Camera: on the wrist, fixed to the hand. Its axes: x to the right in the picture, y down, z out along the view.
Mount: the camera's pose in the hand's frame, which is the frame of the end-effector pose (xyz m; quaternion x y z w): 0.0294 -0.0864 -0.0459 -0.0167 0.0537 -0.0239 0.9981
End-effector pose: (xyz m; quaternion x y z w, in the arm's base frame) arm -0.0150 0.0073 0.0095 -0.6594 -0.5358 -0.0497 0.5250
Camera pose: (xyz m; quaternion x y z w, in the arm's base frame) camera -0.0454 -0.0185 0.1036 -0.6515 -0.5215 -0.1065 0.5406
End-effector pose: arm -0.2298 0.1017 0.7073 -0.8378 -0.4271 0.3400 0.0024
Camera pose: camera -0.2534 0.1908 0.7513 -0.8444 -0.4519 0.2872 0.0195
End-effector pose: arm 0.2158 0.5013 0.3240 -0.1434 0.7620 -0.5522 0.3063
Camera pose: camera 0.1541 0.4894 0.4045 -0.1368 0.7828 -0.5535 0.2492
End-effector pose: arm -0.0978 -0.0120 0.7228 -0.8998 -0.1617 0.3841 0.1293
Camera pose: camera -0.0615 0.0735 0.7654 -0.9170 -0.1824 0.3293 0.1319
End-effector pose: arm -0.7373 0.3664 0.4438 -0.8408 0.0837 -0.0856 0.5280
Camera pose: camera -0.7151 0.3565 0.5430 -0.8454 0.0932 -0.1418 0.5064
